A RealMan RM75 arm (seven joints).
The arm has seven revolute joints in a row. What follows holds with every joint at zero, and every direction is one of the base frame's.
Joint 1 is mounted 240.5 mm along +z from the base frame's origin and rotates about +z.
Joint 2 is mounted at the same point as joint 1 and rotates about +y.
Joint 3 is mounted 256.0 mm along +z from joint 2 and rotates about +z.
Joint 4 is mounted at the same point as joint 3 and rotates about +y.
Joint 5 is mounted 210.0 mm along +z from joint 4 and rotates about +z.
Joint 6 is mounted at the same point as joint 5 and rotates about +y.
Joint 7 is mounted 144.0 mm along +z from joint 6 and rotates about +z.
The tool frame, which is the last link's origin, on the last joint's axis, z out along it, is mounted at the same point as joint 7; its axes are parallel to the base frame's.
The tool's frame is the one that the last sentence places.
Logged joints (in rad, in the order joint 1, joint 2, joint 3, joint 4, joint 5, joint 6, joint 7), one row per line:
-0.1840, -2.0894, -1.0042, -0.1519, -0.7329, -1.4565, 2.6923
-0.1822, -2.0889, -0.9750, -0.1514, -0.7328, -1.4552, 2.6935
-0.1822, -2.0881, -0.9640, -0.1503, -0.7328, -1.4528, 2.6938
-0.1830, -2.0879, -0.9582, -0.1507, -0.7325, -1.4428, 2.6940
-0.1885, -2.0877, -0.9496, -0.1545, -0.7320, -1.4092, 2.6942
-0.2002, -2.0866, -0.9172, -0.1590, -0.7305, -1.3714, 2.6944
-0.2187, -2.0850, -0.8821, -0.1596, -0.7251, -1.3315, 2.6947
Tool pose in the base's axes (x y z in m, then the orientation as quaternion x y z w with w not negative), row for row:
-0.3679, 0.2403, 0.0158, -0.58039, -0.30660, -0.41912, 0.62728
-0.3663, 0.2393, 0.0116, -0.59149, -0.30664, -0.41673, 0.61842
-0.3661, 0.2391, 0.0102, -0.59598, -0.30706, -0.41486, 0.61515
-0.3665, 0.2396, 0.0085, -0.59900, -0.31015, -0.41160, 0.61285
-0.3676, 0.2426, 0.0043, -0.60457, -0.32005, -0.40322, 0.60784
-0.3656, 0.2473, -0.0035, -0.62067, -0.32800, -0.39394, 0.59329
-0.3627, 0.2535, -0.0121, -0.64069, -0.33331, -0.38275, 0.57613
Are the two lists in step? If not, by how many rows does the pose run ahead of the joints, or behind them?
They are in step.
